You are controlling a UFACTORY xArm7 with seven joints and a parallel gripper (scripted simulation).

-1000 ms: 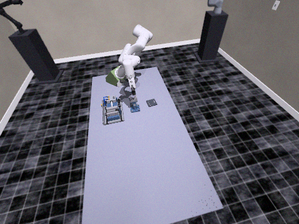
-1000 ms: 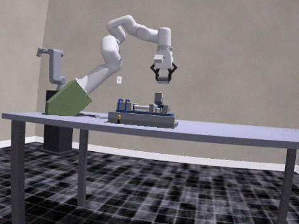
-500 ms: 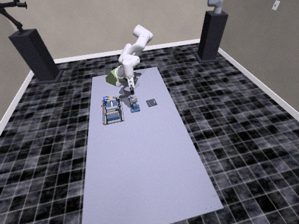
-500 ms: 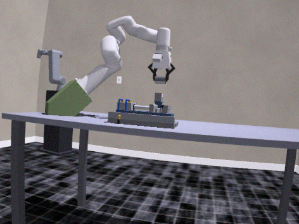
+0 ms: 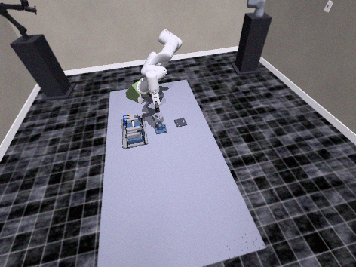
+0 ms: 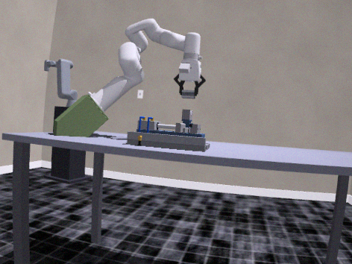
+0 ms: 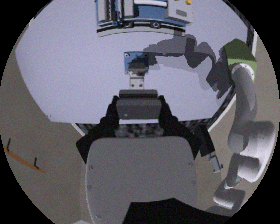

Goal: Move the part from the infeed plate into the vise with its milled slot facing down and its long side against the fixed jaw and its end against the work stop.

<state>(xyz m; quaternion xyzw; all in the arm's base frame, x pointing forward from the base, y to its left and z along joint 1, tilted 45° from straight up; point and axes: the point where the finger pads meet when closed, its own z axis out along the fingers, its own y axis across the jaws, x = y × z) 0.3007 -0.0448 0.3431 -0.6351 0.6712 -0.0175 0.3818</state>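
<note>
The part is 10 mm to the right of my hand and 10 mm below it. Also, from my hand: air cylinder: 230 mm to the right, 170 mm below, 80 mm behind; then blue vise bed: 210 mm to the right, 210 mm below, 10 mm ahead.
</note>
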